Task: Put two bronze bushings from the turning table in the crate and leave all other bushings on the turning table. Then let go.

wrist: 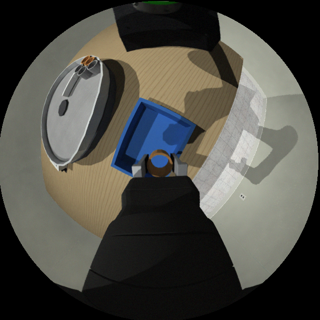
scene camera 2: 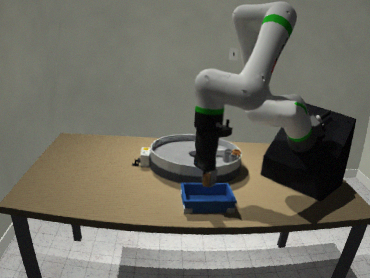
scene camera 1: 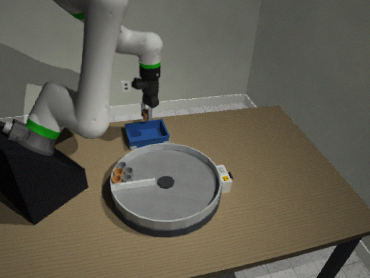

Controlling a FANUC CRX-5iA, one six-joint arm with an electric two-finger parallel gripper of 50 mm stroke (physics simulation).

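Pixels of known places: gripper, fingertip midpoint: (scene camera 2: 208,182) (scene camera 1: 146,117); arm's base, link origin: (scene camera 2: 302,138) (scene camera 1: 34,146).
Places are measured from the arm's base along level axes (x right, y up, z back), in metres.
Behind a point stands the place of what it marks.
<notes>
My gripper (scene camera 1: 145,114) {x -0.265, y -0.101, z -0.459 m} (scene camera 2: 208,176) {x -0.265, y -0.101, z -0.459 m} (wrist: 159,159) is shut on a bronze bushing (scene camera 1: 145,117) {x -0.249, y -0.091, z -0.450 m} (scene camera 2: 208,180) {x -0.284, y -0.083, z -0.462 m} (wrist: 160,172), held upright a little above the blue crate (scene camera 1: 148,142) {x -0.165, y -0.175, z -0.449 m} (scene camera 2: 207,205) {x -0.306, y -0.171, z -0.459 m} (wrist: 129,133). In the wrist view the bushing is over the crate's near end, and it hides part of the inside. No bushing shows on the visible part of the crate's floor, where a shadow falls. On the turning table (scene camera 1: 170,224) {x 0.339, y -0.134, z -0.441 m} (scene camera 2: 172,165) {x -0.048, y -0.133, z -0.581 m} (wrist: 95,125), two bronze bushings (scene camera 1: 117,178) {x 0.093, y -0.127, z -0.289 m} (scene camera 2: 236,152) {x 0.086, y -0.113, z -0.290 m} (wrist: 88,60) and three grey bushings (scene camera 1: 127,177) {x 0.093, y -0.129, z -0.327 m} (scene camera 2: 228,155) {x 0.052, y -0.116, z -0.333 m} (wrist: 93,69) stand grouped near the rim.
A pale divider bar (scene camera 1: 134,184) {x 0.134, y -0.129, z -0.348 m} runs from the turning table's rim towards its dark hub (scene camera 1: 165,182) {x 0.135, y -0.142, z -0.467 m}, beside the bushings. A small white box (scene camera 1: 225,179) {x 0.165, y -0.145, z -0.701 m} (scene camera 2: 145,156) {x 0.079, y -0.151, z -0.700 m} is on the turning table's outer side. The arm's black base (scene camera 1: 42,185) {x 0.151, y -0.057, z -0.031 m} (scene camera 2: 310,155) {x -0.094, y -0.047, z 0.014 m} stands near the bushings' side.
</notes>
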